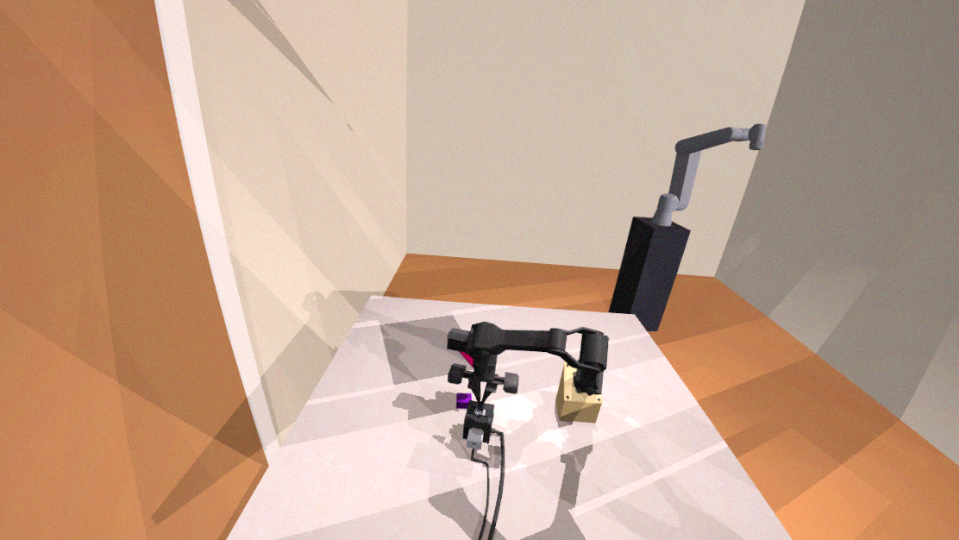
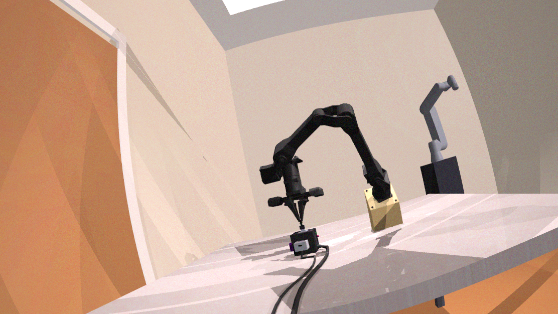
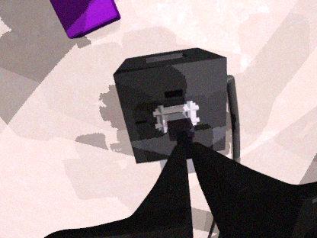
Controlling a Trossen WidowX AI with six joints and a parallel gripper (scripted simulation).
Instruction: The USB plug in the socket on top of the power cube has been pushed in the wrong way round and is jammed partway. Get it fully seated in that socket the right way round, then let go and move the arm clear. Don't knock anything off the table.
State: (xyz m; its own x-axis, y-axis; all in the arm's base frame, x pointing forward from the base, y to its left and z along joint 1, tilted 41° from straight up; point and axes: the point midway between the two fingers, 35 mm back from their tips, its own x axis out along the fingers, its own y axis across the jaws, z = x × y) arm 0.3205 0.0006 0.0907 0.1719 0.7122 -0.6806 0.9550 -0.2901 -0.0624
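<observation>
The USB plug lies 20 mm below my gripper tip. Round my gripper tip: purple block (30 mm ahead, 110 mm to the right, 100 mm below).
</observation>
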